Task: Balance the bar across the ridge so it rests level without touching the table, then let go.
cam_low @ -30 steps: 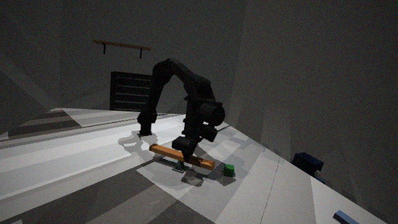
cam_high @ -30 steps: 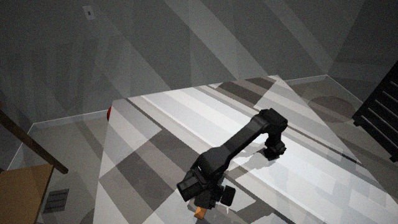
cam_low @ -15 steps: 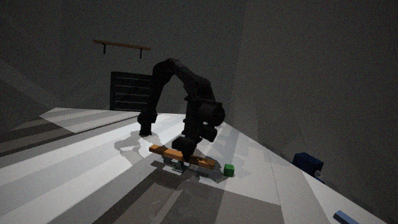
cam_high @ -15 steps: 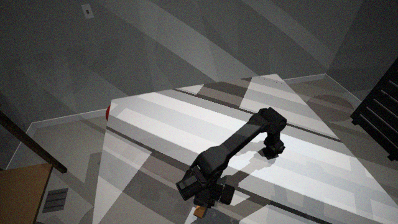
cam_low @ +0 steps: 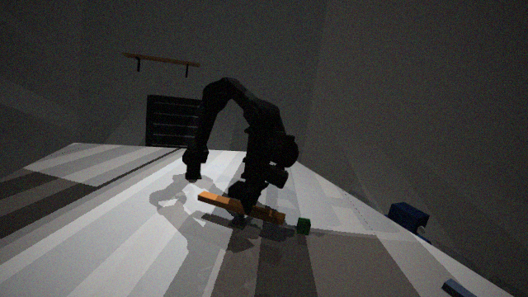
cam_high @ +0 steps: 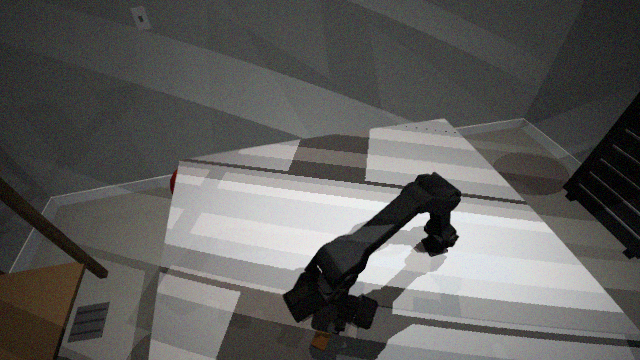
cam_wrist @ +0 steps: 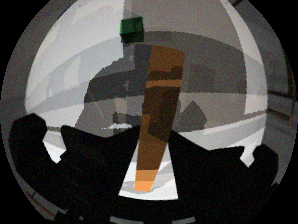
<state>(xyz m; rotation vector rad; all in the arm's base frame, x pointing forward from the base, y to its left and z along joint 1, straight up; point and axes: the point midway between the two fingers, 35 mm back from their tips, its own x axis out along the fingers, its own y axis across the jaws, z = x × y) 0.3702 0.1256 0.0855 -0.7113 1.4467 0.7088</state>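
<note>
Now: the orange wooden bar 20 mm to the right of my gripper tip and 20 mm behind it. Round my gripper tip: green cube: 150 mm to the left, 50 mm ahead, 30 mm below.
</note>
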